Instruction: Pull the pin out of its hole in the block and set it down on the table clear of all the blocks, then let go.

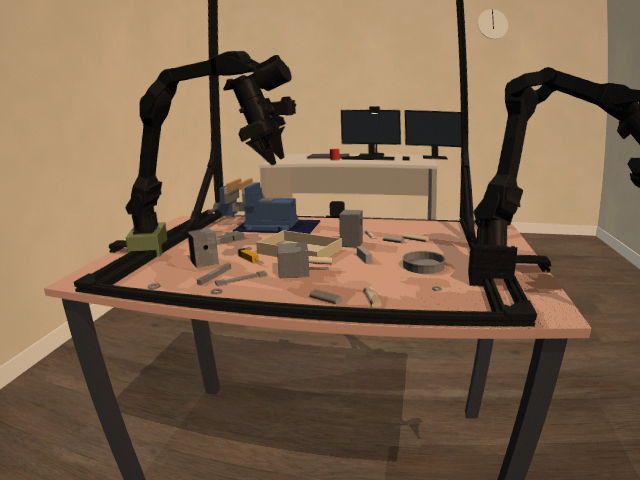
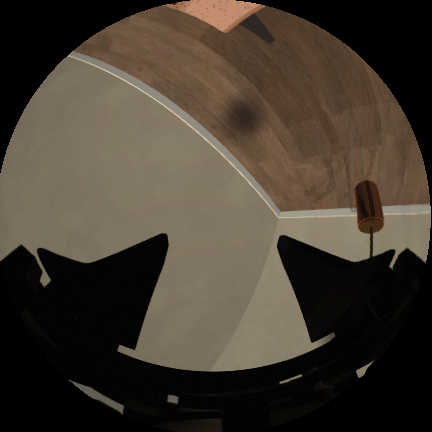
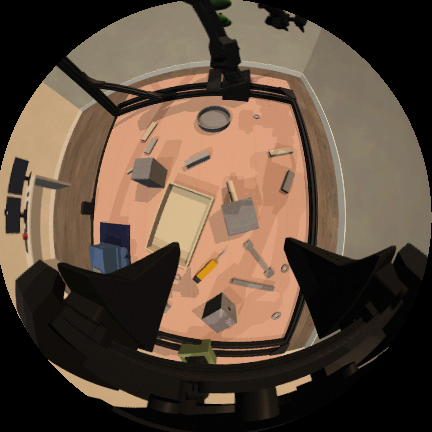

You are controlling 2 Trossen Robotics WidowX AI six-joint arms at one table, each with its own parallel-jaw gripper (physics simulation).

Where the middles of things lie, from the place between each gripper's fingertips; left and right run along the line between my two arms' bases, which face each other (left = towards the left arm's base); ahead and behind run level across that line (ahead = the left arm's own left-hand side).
Labels:
I see the shallow tray [image 3: 182, 212] 12 cm behind my right hand, 1 cm to the right of it and 24 cm below it. Round my right hand: round dish [image 1: 424, 262] 8 cm behind, 32 cm to the left, 24 cm below.
Right now the round dish is 300 mm behind my left hand, 510 mm to the right of it and 240 mm below it. The rest, counted from my left hand: shallow tray (340 mm behind, 840 mm to the right, 240 mm below).

